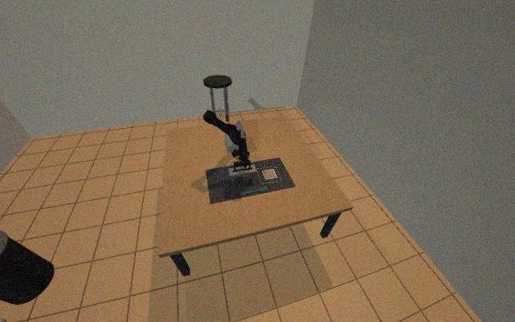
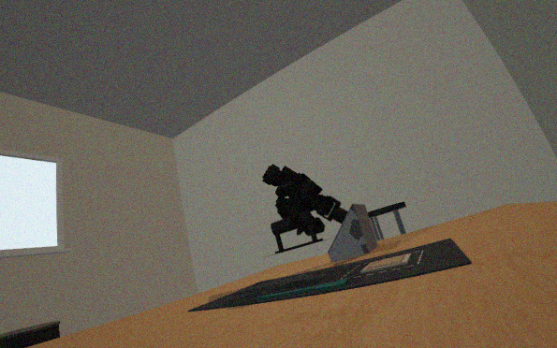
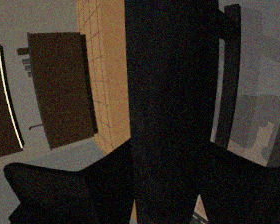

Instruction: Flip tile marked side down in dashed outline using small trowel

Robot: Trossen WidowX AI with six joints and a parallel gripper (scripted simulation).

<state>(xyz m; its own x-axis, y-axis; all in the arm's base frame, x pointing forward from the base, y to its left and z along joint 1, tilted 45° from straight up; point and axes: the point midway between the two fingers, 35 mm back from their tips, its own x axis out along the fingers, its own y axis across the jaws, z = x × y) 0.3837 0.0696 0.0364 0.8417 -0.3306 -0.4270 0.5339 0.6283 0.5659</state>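
Right now the dark mat is 20 mm behind my gripper tip, 30 mm to the left of it and 160 mm below it. Also, from my gripper tip: trowel 110 mm ahead, 70 mm to the left, 130 mm below; tile 40 mm behind, 200 mm to the left, 130 mm below.
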